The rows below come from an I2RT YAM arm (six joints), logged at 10 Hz.
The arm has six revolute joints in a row. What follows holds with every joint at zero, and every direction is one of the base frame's.
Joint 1 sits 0.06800 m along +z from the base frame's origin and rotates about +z.
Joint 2 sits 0.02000 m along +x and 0.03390 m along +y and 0.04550 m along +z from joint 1 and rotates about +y.
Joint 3 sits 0.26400 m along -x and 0.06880 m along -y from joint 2 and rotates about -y.
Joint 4 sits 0.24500 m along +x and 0.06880 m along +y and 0.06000 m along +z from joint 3 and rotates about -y.
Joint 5 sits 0.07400 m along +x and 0.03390 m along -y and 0.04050 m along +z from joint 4 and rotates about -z.
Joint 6 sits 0.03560 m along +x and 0.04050 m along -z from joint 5 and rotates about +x.
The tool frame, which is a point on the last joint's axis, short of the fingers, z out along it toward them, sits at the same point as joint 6; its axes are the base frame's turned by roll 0.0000, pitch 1.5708 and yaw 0.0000 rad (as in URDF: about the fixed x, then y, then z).
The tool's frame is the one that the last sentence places.
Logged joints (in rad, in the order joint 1, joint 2, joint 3, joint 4, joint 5, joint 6), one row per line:
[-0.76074, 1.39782, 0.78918, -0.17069, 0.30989, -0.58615]
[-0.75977, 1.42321, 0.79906, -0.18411, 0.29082, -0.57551]
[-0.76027, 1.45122, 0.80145, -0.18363, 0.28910, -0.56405]
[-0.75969, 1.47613, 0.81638, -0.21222, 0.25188, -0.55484]
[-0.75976, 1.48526, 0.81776, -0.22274, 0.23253, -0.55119]
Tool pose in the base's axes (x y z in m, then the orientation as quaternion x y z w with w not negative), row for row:
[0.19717, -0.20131, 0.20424, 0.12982, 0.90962, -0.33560, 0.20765]
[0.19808, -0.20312, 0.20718, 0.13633, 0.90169, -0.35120, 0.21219]
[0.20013, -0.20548, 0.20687, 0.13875, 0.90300, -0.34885, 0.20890]
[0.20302, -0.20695, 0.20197, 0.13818, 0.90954, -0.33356, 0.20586]
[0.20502, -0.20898, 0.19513, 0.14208, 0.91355, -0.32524, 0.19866]
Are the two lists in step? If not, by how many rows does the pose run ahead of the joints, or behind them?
The pose runs 2 rows behind the joints: the pose in row i belongs to the joints in row i - 2.
